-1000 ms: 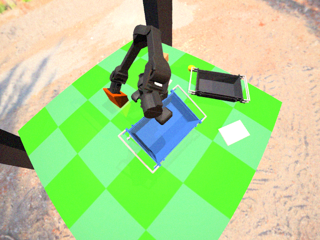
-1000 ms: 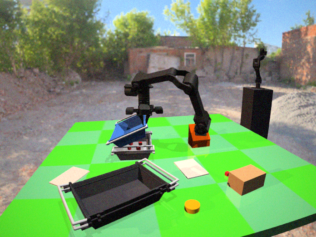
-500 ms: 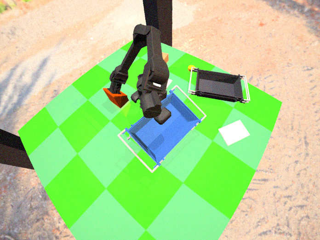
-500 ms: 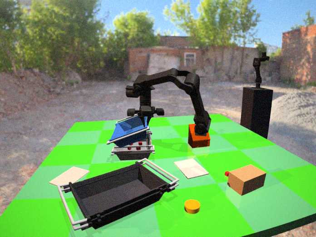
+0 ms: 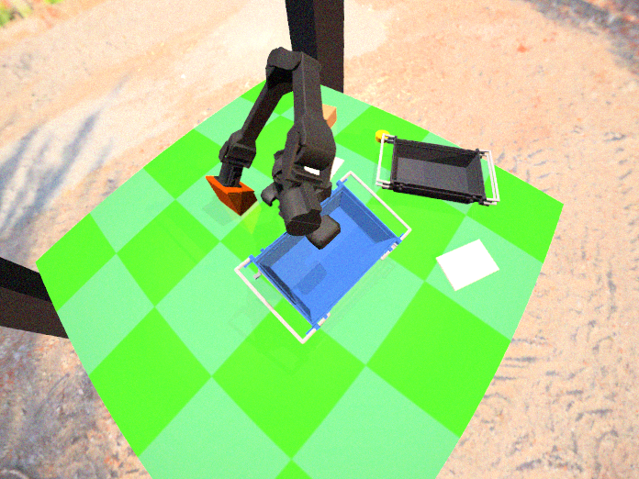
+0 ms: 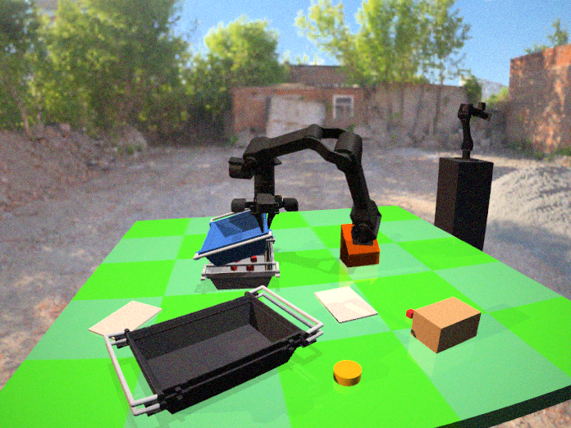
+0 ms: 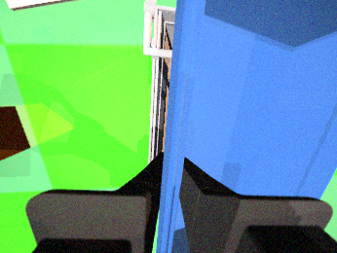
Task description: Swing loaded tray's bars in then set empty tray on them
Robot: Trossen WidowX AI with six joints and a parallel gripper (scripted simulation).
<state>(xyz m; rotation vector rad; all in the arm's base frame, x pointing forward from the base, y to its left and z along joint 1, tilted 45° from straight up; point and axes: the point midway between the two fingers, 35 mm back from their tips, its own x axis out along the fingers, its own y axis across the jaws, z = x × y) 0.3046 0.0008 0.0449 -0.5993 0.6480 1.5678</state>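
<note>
My gripper tip is 80 mm short of the blue tray and 10 mm below it. Round my gripper tip: cardboard box: 370 mm behind, 400 mm to the left, 90 mm below; then yellow disc: 130 mm behind, 490 mm to the left, 110 mm below.
</note>
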